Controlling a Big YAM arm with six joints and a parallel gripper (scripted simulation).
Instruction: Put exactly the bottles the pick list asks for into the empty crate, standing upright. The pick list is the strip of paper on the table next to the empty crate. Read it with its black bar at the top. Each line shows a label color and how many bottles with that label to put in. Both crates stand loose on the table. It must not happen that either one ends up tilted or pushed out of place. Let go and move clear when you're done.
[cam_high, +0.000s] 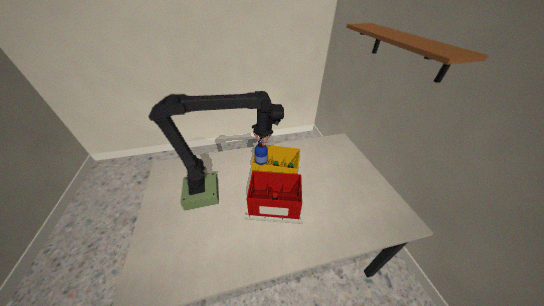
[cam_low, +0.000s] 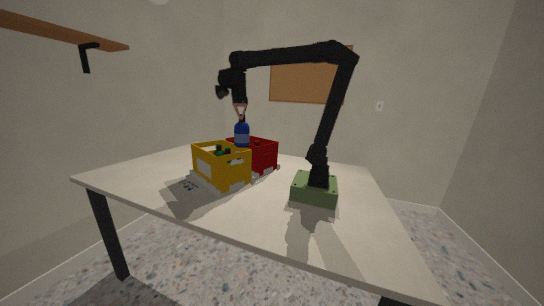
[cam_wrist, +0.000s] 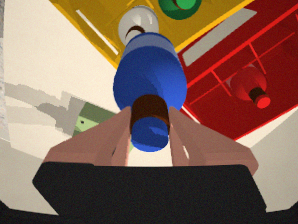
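Right now my hand is 60 mm above the blue-label bottle. Round my hand: white-labelled bottle (30 mm to the left, 240 mm below); then green-labelled bottle (80 mm ahead, 10 mm to the right, 240 mm below); then yellow crate (100 mm ahead, 30 mm to the left, 240 mm below).
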